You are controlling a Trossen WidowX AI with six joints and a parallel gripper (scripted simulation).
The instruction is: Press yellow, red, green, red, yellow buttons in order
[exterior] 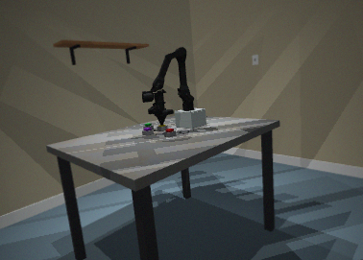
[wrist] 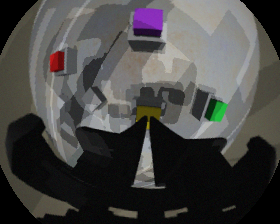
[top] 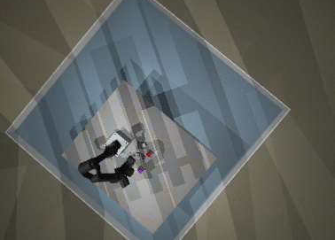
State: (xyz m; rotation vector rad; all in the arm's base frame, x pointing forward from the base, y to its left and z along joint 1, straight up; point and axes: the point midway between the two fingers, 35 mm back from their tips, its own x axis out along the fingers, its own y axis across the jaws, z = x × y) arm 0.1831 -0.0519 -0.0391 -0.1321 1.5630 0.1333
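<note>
Now: the yellow button 10 mm below my gripper tip. Round my gripper tip: purple button (120 mm ahead, 30 mm to the left); then red button (60 mm ahead, 180 mm to the left); then green button (40 mm ahead, 110 mm to the right).
</note>
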